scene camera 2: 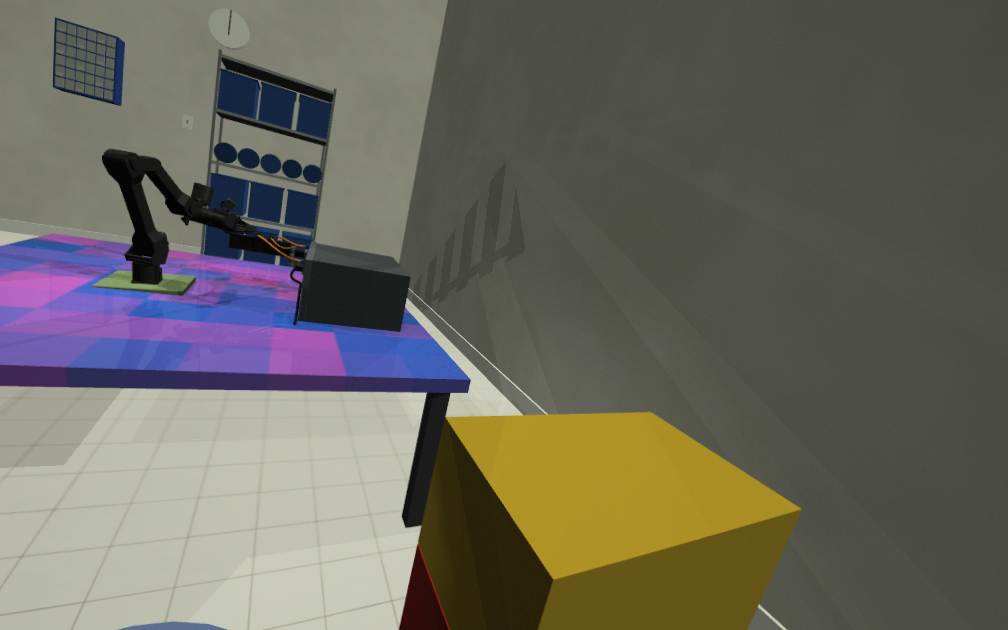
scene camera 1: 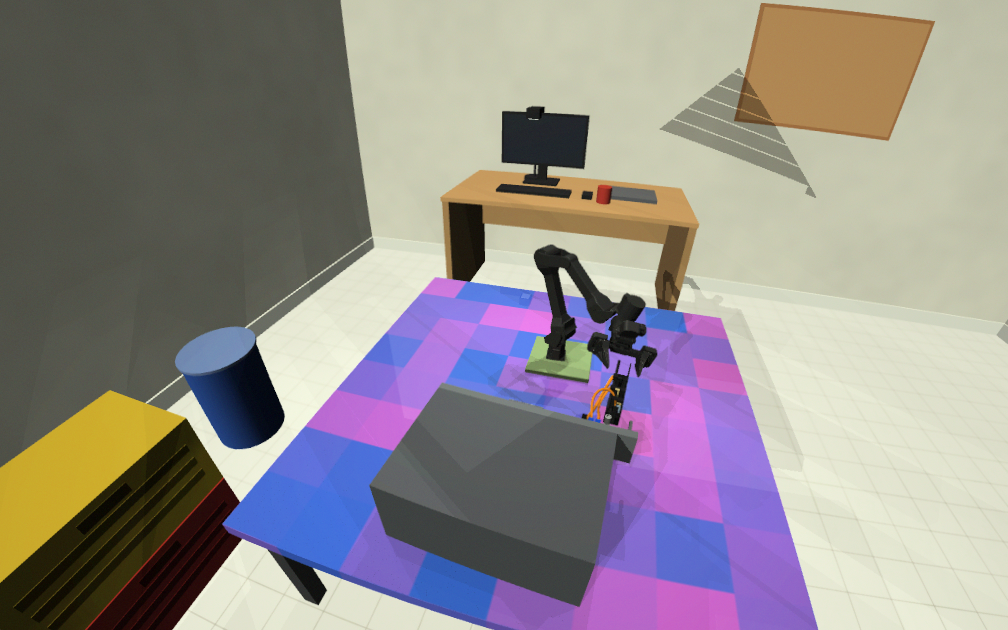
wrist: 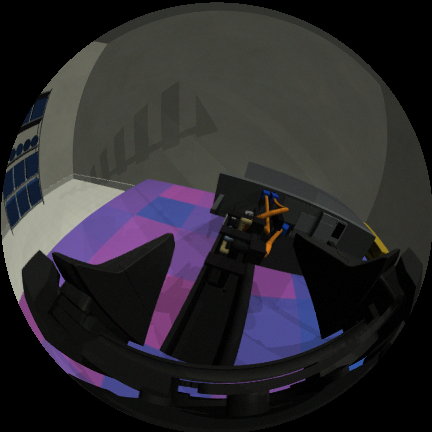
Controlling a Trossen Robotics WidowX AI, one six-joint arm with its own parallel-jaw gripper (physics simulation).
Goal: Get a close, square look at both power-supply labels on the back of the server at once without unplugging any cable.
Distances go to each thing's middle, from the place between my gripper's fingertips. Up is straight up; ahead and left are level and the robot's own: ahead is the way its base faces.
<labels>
My hand is 40 mm above the black rack piece [scene camera 2: 238, 241], 30 mm short of it and 10 mm to the left of it.
</labels>
